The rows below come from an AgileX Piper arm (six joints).
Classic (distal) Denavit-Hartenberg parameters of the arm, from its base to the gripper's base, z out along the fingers. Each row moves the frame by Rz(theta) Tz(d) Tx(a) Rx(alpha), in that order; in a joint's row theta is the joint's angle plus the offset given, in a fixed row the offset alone. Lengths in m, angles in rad.
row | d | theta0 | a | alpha
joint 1 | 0.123 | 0 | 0 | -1.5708
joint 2 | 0 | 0.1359 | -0.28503 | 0
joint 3 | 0 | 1.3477 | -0.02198 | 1.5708
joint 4 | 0.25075 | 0 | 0 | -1.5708
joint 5 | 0 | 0 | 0 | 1.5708
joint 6 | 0.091 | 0 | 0 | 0
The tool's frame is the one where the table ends.
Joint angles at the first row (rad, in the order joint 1, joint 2, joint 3, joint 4, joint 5, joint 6):
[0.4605, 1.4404, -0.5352, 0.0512, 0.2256, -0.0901]
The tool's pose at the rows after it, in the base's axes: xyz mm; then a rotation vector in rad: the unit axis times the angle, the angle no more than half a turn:
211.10, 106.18, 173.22, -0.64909, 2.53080, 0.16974
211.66, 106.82, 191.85, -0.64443, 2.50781, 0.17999
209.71, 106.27, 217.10, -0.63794, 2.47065, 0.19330
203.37, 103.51, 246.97, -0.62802, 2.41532, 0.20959
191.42, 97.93, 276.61, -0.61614, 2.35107, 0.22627
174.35, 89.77, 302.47, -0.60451, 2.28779, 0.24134
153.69, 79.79, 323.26, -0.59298, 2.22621, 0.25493
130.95, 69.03, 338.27, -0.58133, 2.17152, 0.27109
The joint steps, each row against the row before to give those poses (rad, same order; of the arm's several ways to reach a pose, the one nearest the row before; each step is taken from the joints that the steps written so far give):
[0.0000, -0.0316, -0.0274, 0.0022, 0.0479, 0.0011]
[0.0000, -0.0501, -0.0393, 0.0009, 0.0654, 0.0004]
[0.0000, -0.0693, -0.0478, 0.0001, 0.0790, 0.0008]
[0.0000, -0.0868, -0.0490, 0.0000, 0.0790, 0.0005]
[0.0000, -0.0976, -0.0404, 0.0000, 0.0725, 0.0004]
[0.0000, -0.1033, -0.0281, 0.0000, 0.0669, 0.0004]
[0.0000, -0.1064, -0.0160, 0.0001, 0.0597, 0.0003]
[-0.0001, -0.1061, -0.0057, 0.0044, 0.0557, 0.0000]

